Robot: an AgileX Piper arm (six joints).
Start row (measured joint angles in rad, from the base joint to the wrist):
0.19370 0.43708 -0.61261 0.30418 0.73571 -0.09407
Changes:
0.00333 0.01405 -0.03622 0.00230 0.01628 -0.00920
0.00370 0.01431 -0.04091 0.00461 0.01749 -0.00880
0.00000 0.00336 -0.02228 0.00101 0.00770 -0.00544
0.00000 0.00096 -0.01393 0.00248 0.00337 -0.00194
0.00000 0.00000 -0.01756 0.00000 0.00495 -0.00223
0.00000 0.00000 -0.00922 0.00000 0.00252 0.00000
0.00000 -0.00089 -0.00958 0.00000 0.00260 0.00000
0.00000 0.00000 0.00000 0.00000 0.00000 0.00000
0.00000 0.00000 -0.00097 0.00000 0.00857 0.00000
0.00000 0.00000 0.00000 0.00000 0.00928 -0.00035
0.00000 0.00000 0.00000 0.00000 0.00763 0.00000
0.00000 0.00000 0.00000 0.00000 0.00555 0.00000
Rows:
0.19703 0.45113 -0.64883 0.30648 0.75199 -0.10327
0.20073 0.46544 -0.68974 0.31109 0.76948 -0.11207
0.20073 0.46880 -0.71202 0.31210 0.77718 -0.11751
0.20073 0.46976 -0.72595 0.31458 0.78055 -0.11945
0.20073 0.46976 -0.74351 0.31458 0.78550 -0.12168
0.20073 0.46976 -0.75273 0.31458 0.78802 -0.12168
0.20073 0.46887 -0.76231 0.31458 0.79062 -0.12168
0.20073 0.46887 -0.76231 0.31458 0.79062 -0.12168
0.20073 0.46887 -0.76328 0.31458 0.79919 -0.12168
0.20073 0.46887 -0.76328 0.31458 0.80847 -0.12203
0.20073 0.46887 -0.76328 0.31458 0.81610 -0.12203
0.20073 0.46887 -0.76328 0.31458 0.82165 -0.12203

